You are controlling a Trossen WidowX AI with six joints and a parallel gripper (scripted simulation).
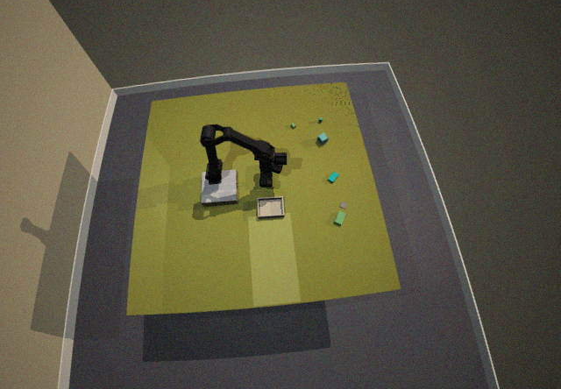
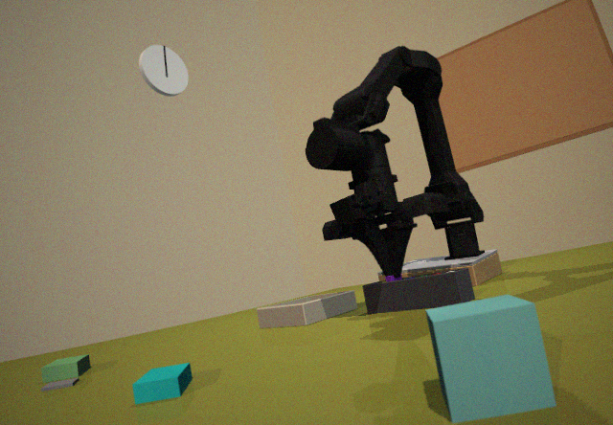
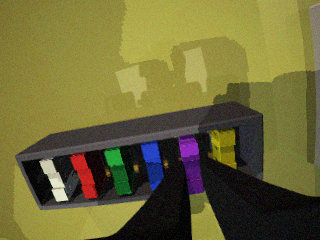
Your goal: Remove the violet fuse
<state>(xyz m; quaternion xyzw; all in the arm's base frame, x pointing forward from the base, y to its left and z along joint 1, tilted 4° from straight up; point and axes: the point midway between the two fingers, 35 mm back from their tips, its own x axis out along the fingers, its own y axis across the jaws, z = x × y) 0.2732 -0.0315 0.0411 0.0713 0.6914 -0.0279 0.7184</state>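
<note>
The grey tray is 16 cm to the right of my gripper tip and 4 cm below it. Round my gripper tip: violet fuse 1 cm below.
</note>
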